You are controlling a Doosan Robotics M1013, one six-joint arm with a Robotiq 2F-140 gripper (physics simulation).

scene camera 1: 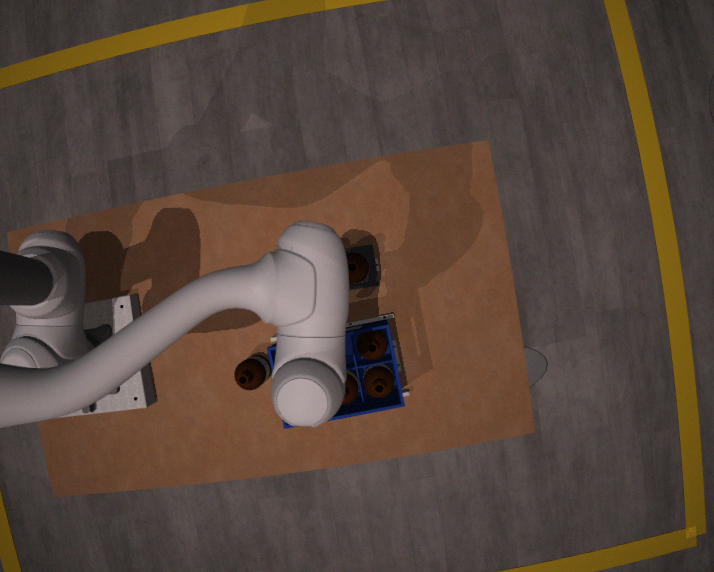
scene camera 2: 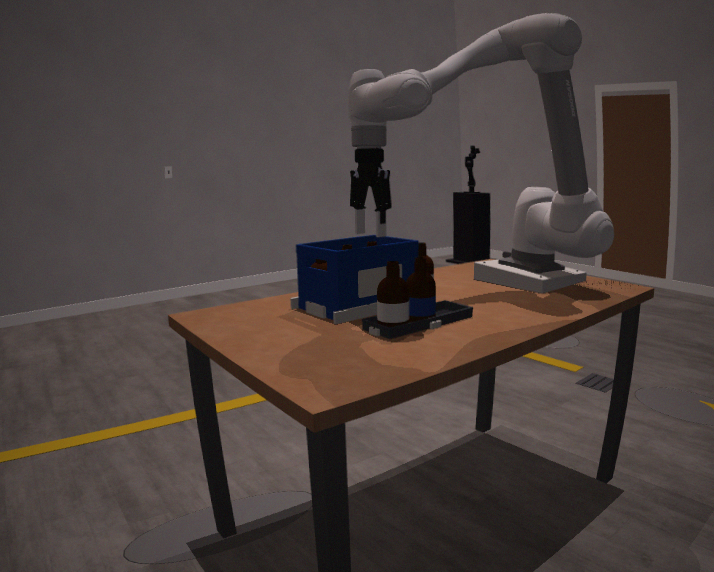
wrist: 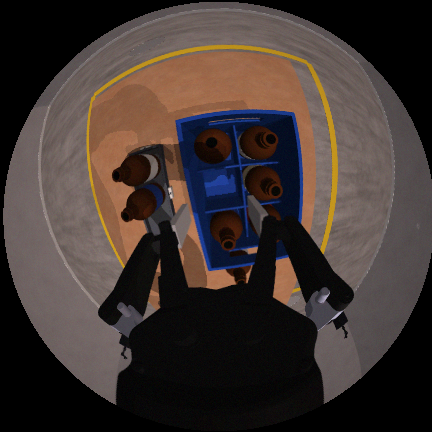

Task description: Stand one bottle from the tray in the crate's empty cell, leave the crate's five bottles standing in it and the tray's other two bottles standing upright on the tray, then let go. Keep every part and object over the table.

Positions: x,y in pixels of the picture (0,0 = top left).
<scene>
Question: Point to a blue-labelled bottle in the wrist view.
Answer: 141,203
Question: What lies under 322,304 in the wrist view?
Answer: The gripper.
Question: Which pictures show the gripper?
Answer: Scene camera 2 and the wrist view only.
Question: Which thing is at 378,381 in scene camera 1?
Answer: A white-labelled bottle.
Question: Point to a white-labelled bottle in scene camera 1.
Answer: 250,374
</scene>
